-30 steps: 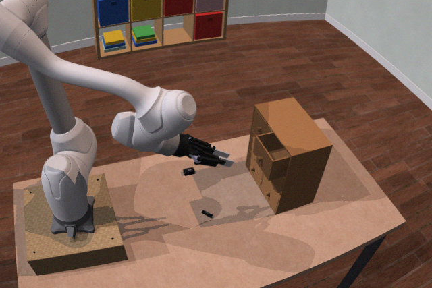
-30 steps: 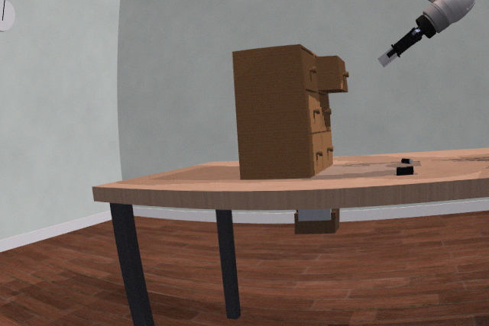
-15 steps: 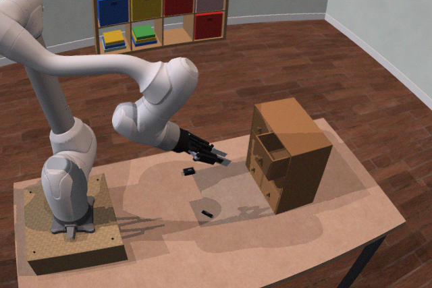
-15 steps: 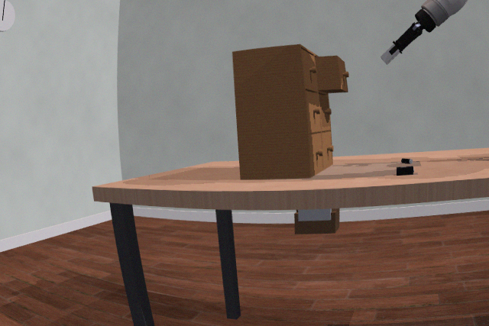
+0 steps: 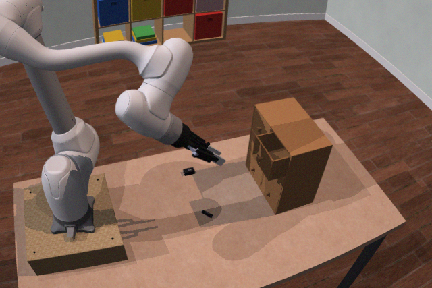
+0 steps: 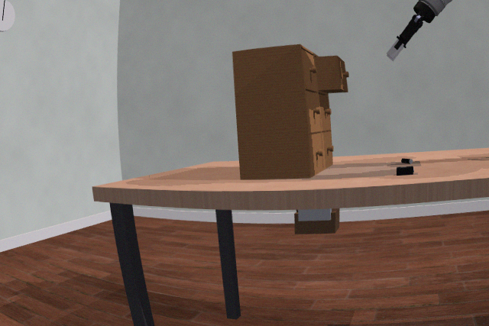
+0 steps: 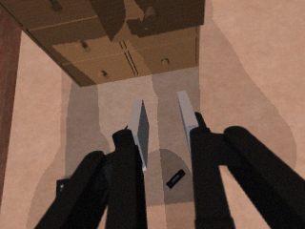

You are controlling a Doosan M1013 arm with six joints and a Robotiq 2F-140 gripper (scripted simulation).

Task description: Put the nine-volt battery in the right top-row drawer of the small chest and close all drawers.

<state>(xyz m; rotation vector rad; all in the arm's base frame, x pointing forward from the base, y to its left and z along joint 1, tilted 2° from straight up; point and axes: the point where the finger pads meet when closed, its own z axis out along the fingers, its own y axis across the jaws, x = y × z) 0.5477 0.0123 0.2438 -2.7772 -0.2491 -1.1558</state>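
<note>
The nine-volt battery lies 34 cm below my hand, 26 cm to the left of it and 5 cm behind it. The rest, counted from my hand: black cylinder: 34 cm below, 2 cm to the left, 1 cm behind.
</note>
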